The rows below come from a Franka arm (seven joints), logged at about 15 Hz.
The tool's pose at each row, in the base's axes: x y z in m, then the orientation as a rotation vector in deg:
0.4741 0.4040 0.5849 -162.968 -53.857 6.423
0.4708 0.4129 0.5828 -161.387 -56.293 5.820
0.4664 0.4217 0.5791 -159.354 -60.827 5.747
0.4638 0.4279 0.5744 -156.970 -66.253 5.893
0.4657 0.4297 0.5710 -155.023 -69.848 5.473
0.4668 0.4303 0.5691 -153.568 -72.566 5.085
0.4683 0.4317 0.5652 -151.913 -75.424 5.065
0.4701 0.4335 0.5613 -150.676 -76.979 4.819
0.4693 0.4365 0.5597 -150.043 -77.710 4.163
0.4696 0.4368 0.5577 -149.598 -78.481 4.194
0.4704 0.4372 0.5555 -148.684 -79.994 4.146
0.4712 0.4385 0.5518 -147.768 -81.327 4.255
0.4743 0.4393 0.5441 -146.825 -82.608 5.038
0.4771 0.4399 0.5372 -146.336 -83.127 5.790
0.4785 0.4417 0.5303 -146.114 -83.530 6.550
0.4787 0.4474 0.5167 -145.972 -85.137 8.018
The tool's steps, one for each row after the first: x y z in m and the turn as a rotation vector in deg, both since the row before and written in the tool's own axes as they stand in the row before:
0.0027 -0.0087 0.0035 0.553 0.444 -1.925
0.0021 -0.0089 0.0053 0.307 -0.126 -3.317
0.0022 -0.0054 0.0057 0.205 -0.378 -3.948
0.0026 0.0007 0.0033 0.230 0.146 -2.755
0.0012 0.0008 0.0018 0.086 0.123 -2.086
0.0020 0.0010 0.0038 0.242 -0.092 -2.212
0.0024 0.0011 0.0038 0.317 0.201 -1.330
0.0019 -0.0020 0.0021 0.031 0.439 -0.679
0.0003 0.0005 0.0020 0.057 -0.060 -0.596
0.0007 0.0008 0.0021 0.100 -0.042 -1.191
0.0013 0.0007 0.0037 0.208 -0.094 -1.078
0.0020 0.0037 0.0072 0.442 -0.482 -1.013
0.0017 0.0034 0.0064 0.389 -0.419 -0.419
0.0020 0.0017 0.0068 0.231 -0.493 -0.257
0.0046 0.0002 0.0140 -0.145 -1.311 -0.856

